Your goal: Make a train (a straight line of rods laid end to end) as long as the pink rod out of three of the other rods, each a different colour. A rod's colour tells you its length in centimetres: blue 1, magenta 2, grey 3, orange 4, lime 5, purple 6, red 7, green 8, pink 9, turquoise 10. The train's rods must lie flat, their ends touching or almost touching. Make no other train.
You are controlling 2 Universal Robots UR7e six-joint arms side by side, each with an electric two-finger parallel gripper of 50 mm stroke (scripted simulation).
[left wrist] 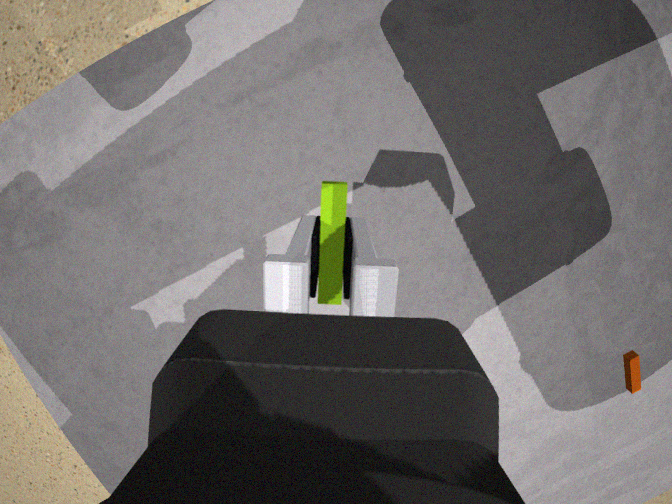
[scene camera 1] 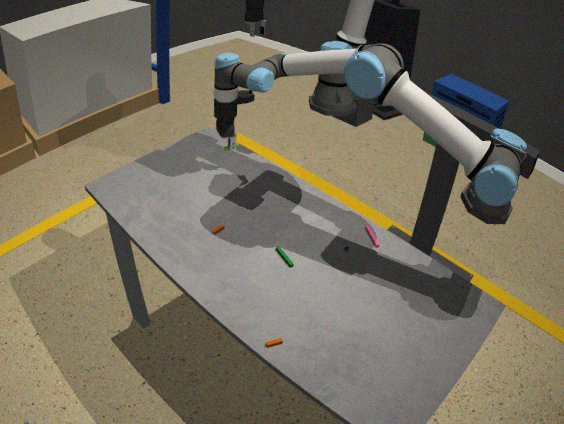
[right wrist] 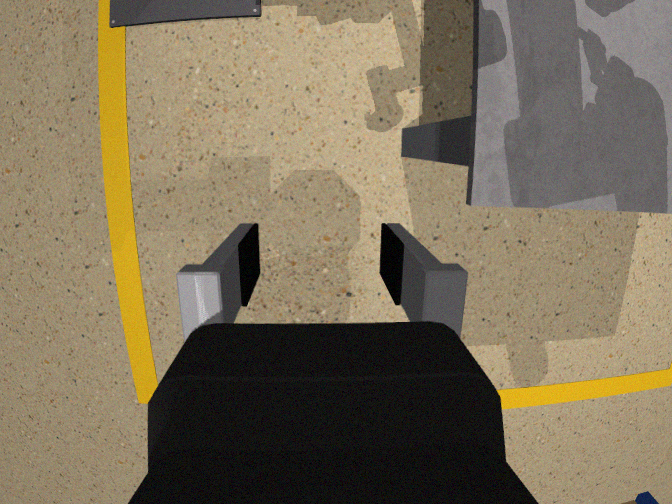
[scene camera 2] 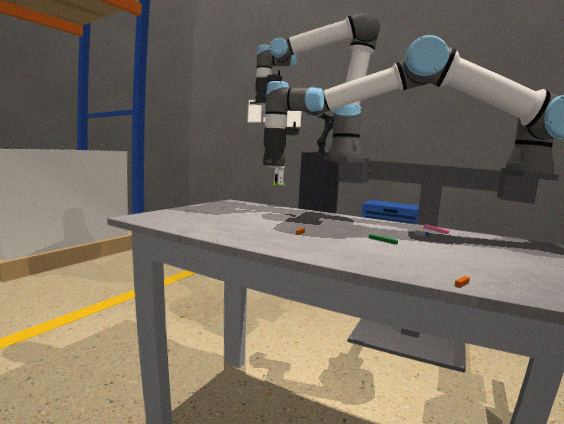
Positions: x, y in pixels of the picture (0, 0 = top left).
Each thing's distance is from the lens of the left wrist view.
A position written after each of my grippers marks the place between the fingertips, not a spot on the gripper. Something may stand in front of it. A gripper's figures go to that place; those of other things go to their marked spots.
my left gripper (left wrist: 332, 242): 16 cm
lime rod (left wrist: 333, 194): 15 cm
